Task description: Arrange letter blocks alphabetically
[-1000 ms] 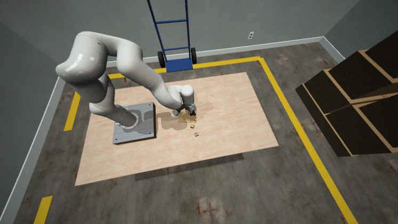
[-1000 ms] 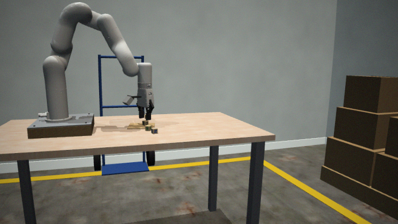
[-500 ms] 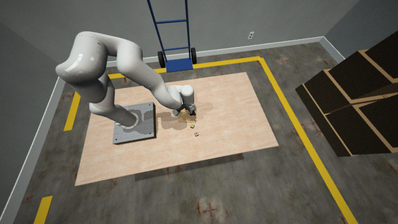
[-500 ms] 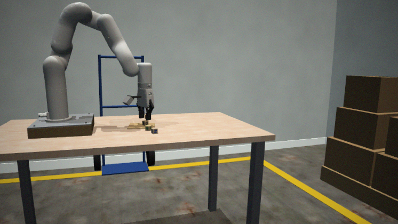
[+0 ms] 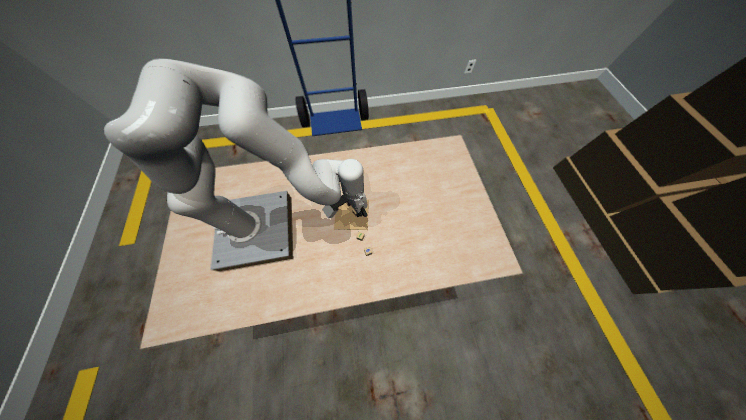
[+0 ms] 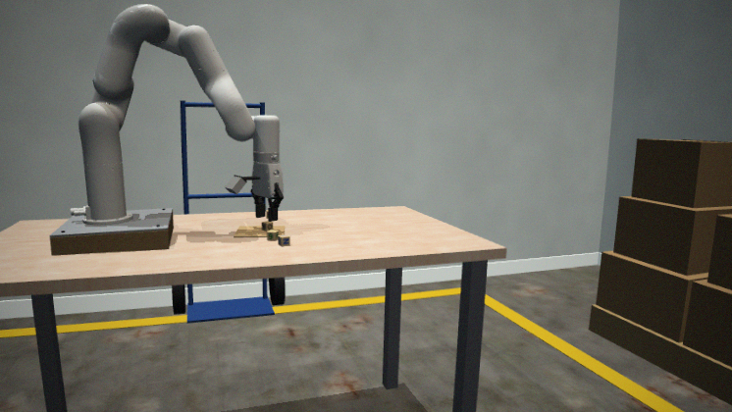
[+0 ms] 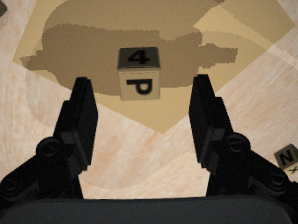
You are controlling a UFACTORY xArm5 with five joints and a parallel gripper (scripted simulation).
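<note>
My hand is 50 mm above the tan mat and 20 mm past it. From my hand the other things lie so: block 210 mm to the left, 60 mm ahead, 40 mm below.
</note>
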